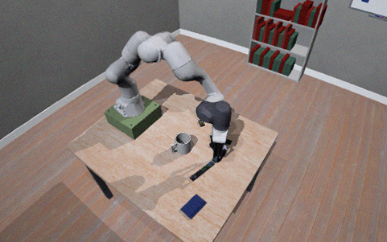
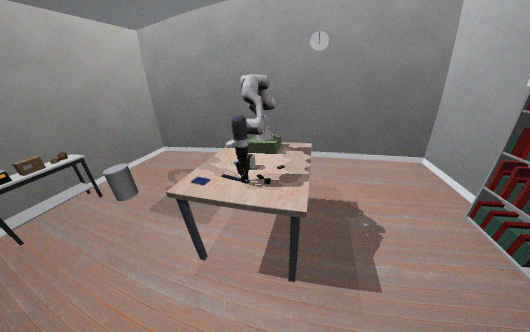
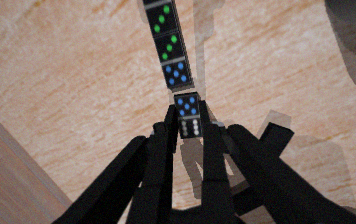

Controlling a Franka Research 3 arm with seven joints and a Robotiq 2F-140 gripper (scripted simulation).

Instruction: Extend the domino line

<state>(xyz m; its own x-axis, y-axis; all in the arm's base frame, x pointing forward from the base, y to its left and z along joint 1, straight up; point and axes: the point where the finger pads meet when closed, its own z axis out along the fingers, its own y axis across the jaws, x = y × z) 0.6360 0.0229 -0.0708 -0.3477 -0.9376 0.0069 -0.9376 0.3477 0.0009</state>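
Now: the black domino 3 cm below my hand. From my hand the other things lie so: blue book (32 cm to the right, 5 cm ahead, 3 cm below); grey mug (22 cm behind, 4 cm to the right, 1 cm above).
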